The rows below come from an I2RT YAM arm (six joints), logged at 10 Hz.
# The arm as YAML. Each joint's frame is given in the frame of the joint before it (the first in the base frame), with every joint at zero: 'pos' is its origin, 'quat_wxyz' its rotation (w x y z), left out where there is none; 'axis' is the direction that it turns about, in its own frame. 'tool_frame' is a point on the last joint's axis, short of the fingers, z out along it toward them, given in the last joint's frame.
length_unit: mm
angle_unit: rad
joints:
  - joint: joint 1
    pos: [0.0, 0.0, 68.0]
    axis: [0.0, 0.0, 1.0]
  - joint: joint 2
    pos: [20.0, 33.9, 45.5]
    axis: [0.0, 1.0, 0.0]
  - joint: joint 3
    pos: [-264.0, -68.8, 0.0]
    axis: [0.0, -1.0, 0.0]
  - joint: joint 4
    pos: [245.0, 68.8, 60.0]
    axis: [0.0, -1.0, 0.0]
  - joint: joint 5
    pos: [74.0, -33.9, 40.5]
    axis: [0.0, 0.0, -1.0]
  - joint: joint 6
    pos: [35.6, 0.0, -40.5]
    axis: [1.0, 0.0, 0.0]
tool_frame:
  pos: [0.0, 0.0, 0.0]
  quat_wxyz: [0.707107, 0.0, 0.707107, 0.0]
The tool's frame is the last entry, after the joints.
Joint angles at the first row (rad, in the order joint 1, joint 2, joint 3, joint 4, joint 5, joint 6):
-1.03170 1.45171 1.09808 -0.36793 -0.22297 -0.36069
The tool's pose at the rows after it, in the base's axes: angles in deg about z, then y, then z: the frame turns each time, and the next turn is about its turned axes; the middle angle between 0 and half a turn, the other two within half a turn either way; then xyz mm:
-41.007, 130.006, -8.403, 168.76, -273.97, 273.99
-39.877, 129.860, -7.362, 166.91, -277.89, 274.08
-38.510, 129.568, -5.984, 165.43, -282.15, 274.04
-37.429, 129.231, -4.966, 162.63, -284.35, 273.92
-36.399, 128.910, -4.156, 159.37, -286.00, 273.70
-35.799, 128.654, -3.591, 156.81, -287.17, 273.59
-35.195, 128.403, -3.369, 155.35, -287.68, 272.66
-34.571, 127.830, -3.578, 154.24, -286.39, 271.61
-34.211, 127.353, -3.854, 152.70, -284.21, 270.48
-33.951, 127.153, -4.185, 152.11, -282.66, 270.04
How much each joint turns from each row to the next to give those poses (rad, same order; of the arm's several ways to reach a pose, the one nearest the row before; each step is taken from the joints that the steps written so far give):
-0.01451 0.00534 0.00037 0.00078 -0.02824 -0.00306
-0.01371 0.01067 0.01029 -0.00306 -0.02555 -0.00419
-0.01334 0.01259 0.01109 -0.00079 -0.02898 -0.00037
-0.01337 0.00305 0.00189 0.00002 -0.02557 -0.00305
-0.01374 0.00076 -0.00038 -0.00077 -0.02519 -0.00650
-0.01031 0.00001 -0.00076 0.00000 -0.01678 -0.00343
-0.00608 0.00000 -0.00421 0.00422 -0.01373 -0.00648
-0.00268 -0.00688 -0.01297 0.01256 -0.01335 -0.00954
-0.00228 -0.01068 -0.01638 0.01182 -0.00915 -0.00763
-0.00003 -0.00646 -0.00839 0.00421 -0.00459 -0.00763

